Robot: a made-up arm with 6 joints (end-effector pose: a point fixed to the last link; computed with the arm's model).
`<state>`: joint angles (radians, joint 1 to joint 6).
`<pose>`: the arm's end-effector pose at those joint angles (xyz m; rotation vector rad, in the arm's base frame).
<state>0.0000 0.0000 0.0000 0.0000 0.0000 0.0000</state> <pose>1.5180 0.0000 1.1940 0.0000 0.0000 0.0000</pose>
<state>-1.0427 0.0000 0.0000 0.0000 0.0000 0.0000</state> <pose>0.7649 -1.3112 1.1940 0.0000 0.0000 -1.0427</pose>
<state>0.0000 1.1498 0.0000 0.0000 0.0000 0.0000</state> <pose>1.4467 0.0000 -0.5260 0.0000 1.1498 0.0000</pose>
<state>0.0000 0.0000 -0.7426 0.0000 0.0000 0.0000</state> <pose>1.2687 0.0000 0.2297 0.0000 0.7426 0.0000</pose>
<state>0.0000 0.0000 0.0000 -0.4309 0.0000 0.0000</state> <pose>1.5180 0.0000 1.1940 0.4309 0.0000 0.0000</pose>
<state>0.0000 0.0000 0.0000 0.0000 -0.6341 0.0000</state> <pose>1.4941 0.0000 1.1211 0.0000 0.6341 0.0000</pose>
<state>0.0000 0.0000 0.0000 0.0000 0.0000 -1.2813</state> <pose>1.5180 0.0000 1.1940 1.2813 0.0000 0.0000</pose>
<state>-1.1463 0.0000 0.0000 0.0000 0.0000 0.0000</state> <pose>0.6252 -1.3833 1.1940 0.0000 0.0000 -1.1463</pose>
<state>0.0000 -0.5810 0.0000 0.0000 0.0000 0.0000</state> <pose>0.8525 0.0000 1.8100 0.0000 -0.5810 0.0000</pose>
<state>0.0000 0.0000 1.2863 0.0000 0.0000 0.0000</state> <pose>0.3821 0.0000 2.3857 0.0000 -1.2863 0.0000</pose>
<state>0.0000 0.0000 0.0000 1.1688 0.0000 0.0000</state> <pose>1.5180 0.0000 1.1940 -1.1688 0.0000 0.0000</pose>
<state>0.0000 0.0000 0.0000 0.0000 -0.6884 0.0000</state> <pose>1.4900 0.0000 1.1159 0.0000 0.6884 0.0000</pose>
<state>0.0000 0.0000 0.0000 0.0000 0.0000 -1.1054</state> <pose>1.5180 0.0000 1.1940 1.1054 0.0000 0.0000</pose>
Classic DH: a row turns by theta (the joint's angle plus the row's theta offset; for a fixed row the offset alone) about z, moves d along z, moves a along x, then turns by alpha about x. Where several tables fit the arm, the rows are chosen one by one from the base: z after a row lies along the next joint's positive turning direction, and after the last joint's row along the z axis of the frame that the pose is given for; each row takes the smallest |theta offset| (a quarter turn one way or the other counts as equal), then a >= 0, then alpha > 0; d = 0 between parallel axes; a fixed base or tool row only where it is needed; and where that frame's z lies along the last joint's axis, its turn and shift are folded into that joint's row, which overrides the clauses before.
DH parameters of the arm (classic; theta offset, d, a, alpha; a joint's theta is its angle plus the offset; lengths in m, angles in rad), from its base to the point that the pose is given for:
joint 1: 0 0.389 0.155 -1.5708
joint 2: -1.5708 0 0.643 3.1416
joint 3: 0 0 0.162 -1.5708
joint 4: 0 -1.24 0 1.5708
joint 5: 0 0 0 -1.5708
joint 6: 1.5708 -0.123 0 1.5708
tool (fixed): -1.5708 0 0 0

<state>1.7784 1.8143 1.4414 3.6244 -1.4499 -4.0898</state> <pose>-0.4772 1.9904 0.0284 1.2138 -0.0850 2.4485</pose>
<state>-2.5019 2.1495 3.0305 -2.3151 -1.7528 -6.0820</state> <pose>-0.9739 -0.8355 1.1319 0.2745 -0.3177 -0.1676</pose>
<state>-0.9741 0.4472 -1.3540 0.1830 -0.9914 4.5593</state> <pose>0.0933 -0.1707 -0.3179 -1.0707 -1.5598 2.0318</pose>
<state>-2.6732 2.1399 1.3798 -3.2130 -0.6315 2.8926</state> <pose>-1.6342 -0.8210 -0.7103 0.2636 -0.3713 -2.7028</pose>
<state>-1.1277 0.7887 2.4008 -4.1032 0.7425 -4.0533</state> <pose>0.2511 -0.3700 2.1669 0.7514 -0.8439 0.2518</pose>
